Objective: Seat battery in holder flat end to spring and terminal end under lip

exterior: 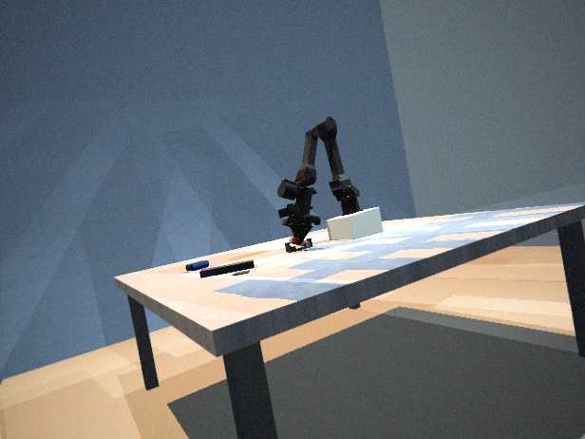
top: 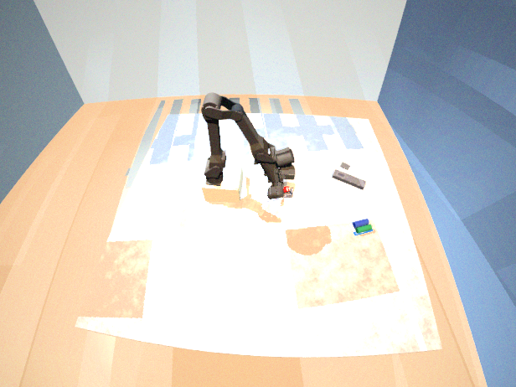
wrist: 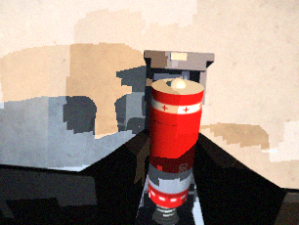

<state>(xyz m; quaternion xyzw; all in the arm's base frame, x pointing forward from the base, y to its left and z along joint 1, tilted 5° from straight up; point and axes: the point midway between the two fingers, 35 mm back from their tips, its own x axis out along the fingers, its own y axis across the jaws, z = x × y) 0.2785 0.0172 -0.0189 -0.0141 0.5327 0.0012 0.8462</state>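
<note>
The white battery lies 1 cm above my gripper tip. Also, from my gripper tip: dark bar: 31 cm ahead, 11 cm to the left, 1 cm below.
</note>
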